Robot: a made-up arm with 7 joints.
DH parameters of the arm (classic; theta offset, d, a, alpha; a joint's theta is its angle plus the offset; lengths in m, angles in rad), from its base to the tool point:
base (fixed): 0 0.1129 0 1.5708
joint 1: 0 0.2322 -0.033 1.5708
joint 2: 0 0.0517 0.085 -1.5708
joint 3: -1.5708 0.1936 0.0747 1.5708
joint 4: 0 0.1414 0.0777 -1.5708
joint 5: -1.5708 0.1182 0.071 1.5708
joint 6: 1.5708 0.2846 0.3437 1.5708
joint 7: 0 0.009 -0.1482 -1.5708
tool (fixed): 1.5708 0.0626 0 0
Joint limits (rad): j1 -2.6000..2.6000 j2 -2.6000..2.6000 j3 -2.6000..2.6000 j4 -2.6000..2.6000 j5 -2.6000..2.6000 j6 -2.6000..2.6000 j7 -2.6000..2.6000
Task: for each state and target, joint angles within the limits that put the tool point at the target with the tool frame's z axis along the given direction. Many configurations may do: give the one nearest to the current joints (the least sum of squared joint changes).
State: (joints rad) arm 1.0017 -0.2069 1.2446 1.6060 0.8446 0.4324 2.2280
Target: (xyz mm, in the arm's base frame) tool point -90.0 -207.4 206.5 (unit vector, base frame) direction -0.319 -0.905 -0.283
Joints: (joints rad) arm 0.3743 0.5015 1.1598 1.5761 0.4225 1.2943 2.6000
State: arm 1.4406 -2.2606 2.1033 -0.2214 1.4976 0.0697 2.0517
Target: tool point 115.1 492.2 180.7 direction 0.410 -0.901 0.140
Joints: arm 2.0352 -1.9404 2.0250 -0.7505 1.3361 -0.4142 1.4478
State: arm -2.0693 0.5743 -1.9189 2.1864 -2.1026 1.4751 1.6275
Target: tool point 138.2 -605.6 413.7 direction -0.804 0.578 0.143
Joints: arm -2.1866 1.1191 -1.9538 1.9673 -2.0307 1.7534 1.0534
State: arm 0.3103 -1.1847 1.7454 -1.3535 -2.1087 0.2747 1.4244
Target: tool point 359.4 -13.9 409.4 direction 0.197 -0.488 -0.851
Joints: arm 0.2267 -0.4534 2.1097 -1.3688 -1.4510 0.8705 2.1759
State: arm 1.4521 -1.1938 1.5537 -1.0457 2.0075 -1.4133 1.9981
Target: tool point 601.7 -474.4 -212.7 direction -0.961 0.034 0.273
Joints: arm 0.7788 -0.4440 0.5747 -0.3512 1.4605 -0.9775 1.5914
